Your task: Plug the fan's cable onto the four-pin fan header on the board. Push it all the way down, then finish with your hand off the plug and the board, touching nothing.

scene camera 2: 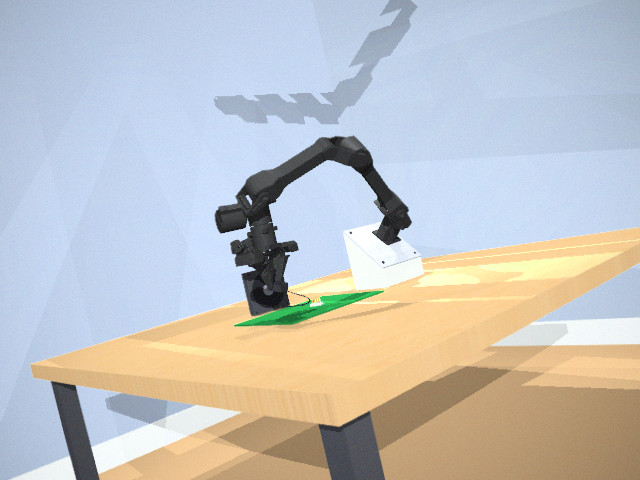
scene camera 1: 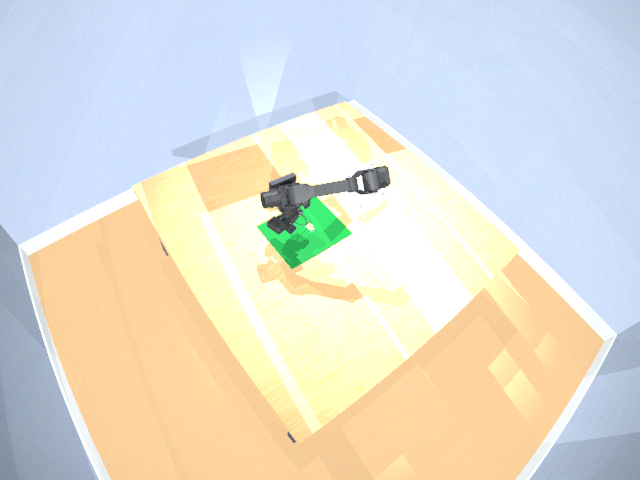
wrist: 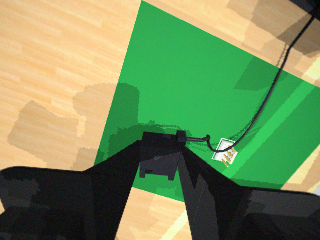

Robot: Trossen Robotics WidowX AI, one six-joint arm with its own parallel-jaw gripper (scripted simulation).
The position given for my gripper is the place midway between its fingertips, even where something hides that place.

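My gripper (scene camera 2: 275,287) is visible to me, and the wrist view shows my gripper (wrist: 159,147) as well. I can also see a dark fan plug (wrist: 159,153), and there is a black fan (scene camera 2: 260,300). As for the green board (scene camera 1: 295,249), I find the board (scene camera 2: 291,315) again in another camera, and the wrist view gives me the board (wrist: 175,76) too.
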